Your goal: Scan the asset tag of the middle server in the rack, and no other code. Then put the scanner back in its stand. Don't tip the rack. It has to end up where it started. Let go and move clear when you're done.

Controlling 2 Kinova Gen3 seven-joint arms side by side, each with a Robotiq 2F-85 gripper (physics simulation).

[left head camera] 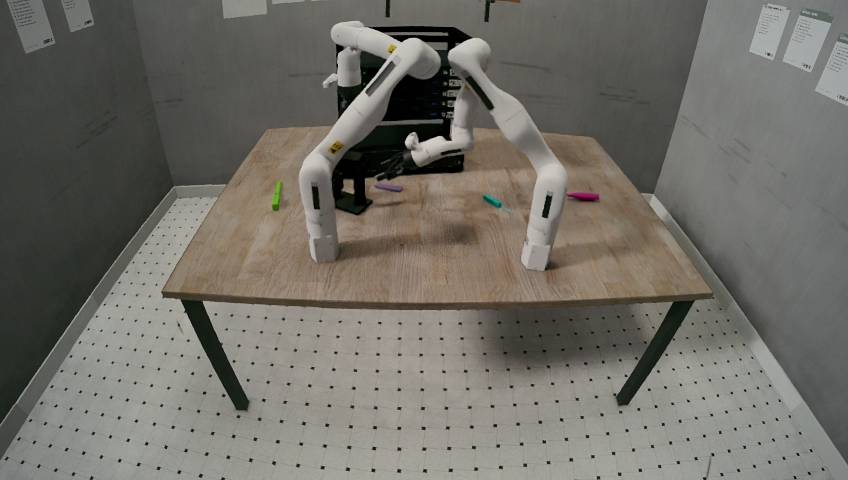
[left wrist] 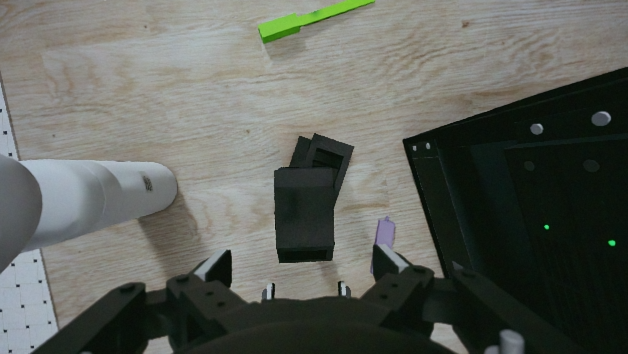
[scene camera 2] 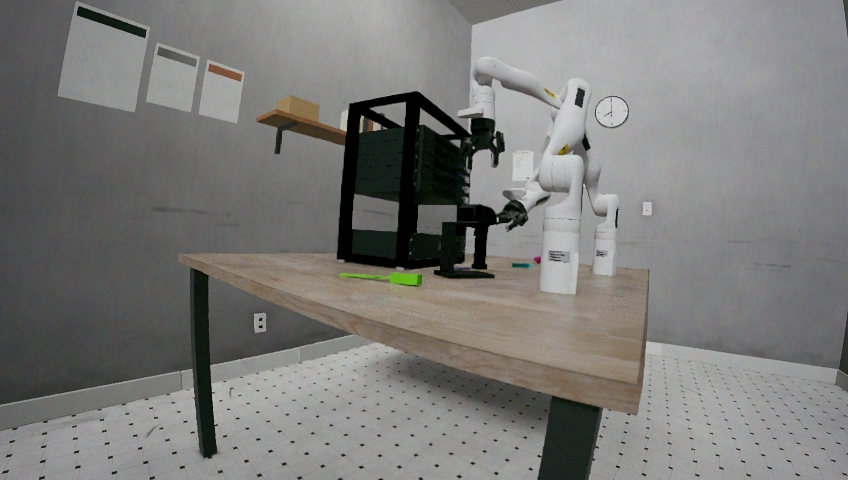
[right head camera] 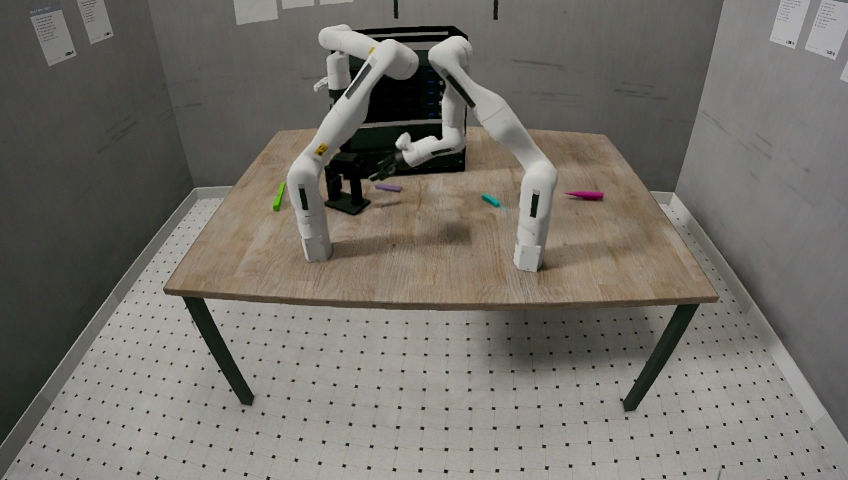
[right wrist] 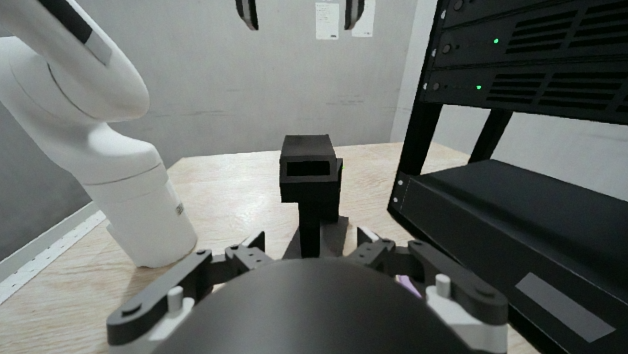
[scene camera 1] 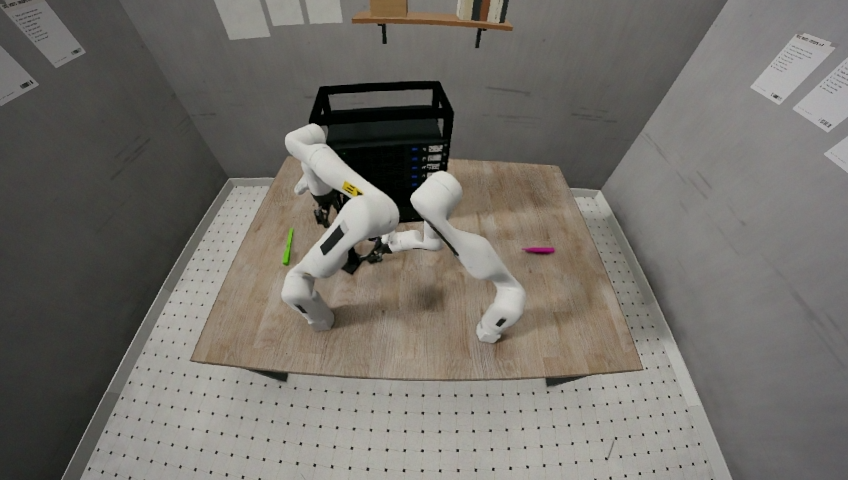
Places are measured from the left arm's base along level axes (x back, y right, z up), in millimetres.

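Where they show: left gripper, fingertip midpoint: [left wrist: 303, 262] [scene camera 2: 481, 168] [right wrist: 301, 28] [scene camera 1: 332, 217]; right gripper, fingertip midpoint: [left head camera: 379, 172] [left wrist: 306, 282] [scene camera 2: 494, 228] [right head camera: 373, 173] [right wrist: 311, 239] [scene camera 1: 364, 248]; left arm's base, link origin: [left head camera: 325, 253] [left wrist: 151, 187] [scene camera 2: 557, 290] [right head camera: 318, 252] [right wrist: 171, 246] [scene camera 1: 323, 319]; right arm's base, link origin: [left head camera: 534, 260] [scene camera 2: 603, 273] [right head camera: 527, 261] [scene camera 1: 487, 330].
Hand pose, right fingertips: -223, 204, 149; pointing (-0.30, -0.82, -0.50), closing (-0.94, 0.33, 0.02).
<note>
Each offset is from my right fingertips to the centre of the thing, as dx, dy, dz. "*": to the spot under its first point.
The black scanner @(-30, -92, -32) [scene camera 2: 476, 214] [left wrist: 304, 210] [right wrist: 307, 145] sits upright in its stand [left head camera: 353, 203] [right head camera: 348, 203] [scene camera 2: 464, 274], in front of the rack's left part. The black rack @(-368, +128, +143) [scene camera 1: 377, 86] [scene camera 2: 409, 178] [right wrist: 420, 135] stands upright; the middle server's tag @(* -212, +308, +209) [scene camera 1: 432, 167] shows on its right side. My left gripper [scene camera 1: 321, 217] [scene camera 2: 484, 163] [left wrist: 303, 262] is open and empty, pointing down above the scanner. My right gripper [left head camera: 380, 175] [right head camera: 373, 177] [scene camera 2: 516, 223] [right wrist: 311, 239] is open, level and turned toward the scanner, a short gap away. Its fingertips straddle the scanner's line in the right wrist view.
A green tool @(-170, -390, -140) [left head camera: 276, 196] [left wrist: 280, 27] lies left of the stand. A purple piece @(-141, +50, -144) [left head camera: 388, 187] [left wrist: 385, 232] lies between stand and rack. A teal tool @(+44, +433, -140) [left head camera: 492, 201] and a magenta one @(+41, +806, -132) [left head camera: 586, 196] lie at the right. Both arms cross in front of the rack.
</note>
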